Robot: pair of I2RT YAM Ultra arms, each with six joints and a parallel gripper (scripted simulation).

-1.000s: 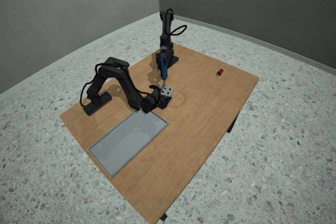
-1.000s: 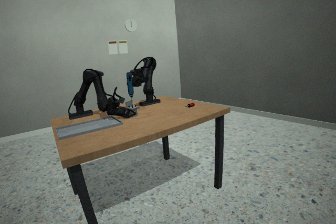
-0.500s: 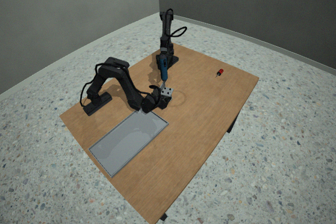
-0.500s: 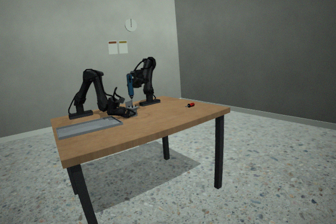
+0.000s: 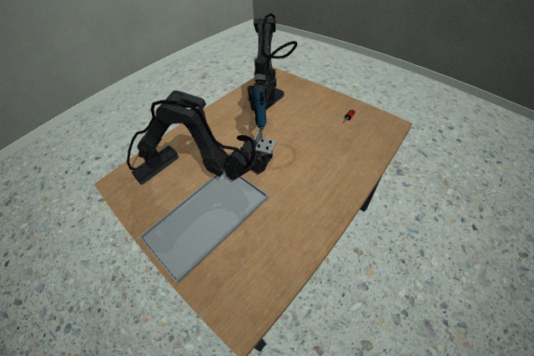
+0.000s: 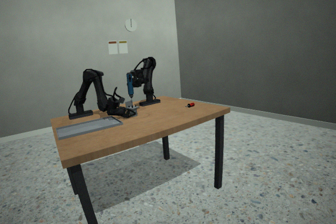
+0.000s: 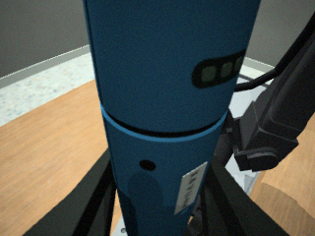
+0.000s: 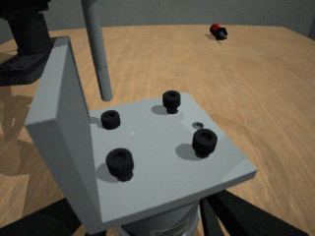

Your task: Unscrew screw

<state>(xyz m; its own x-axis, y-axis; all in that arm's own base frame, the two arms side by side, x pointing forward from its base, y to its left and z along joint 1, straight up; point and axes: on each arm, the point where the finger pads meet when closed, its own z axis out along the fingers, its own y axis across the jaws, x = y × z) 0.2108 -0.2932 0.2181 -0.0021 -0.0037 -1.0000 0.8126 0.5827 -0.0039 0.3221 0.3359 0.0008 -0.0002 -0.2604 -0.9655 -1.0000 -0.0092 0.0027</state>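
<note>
Now: the joint module 10 mm above my right hand. Round my right hand: grey L-shaped bracket (50 mm above); then flat grey tray (70 mm ahead, 350 mm to the right, 20 mm below); then screw (20 mm behind, 10 mm to the left, 40 mm above).
</note>
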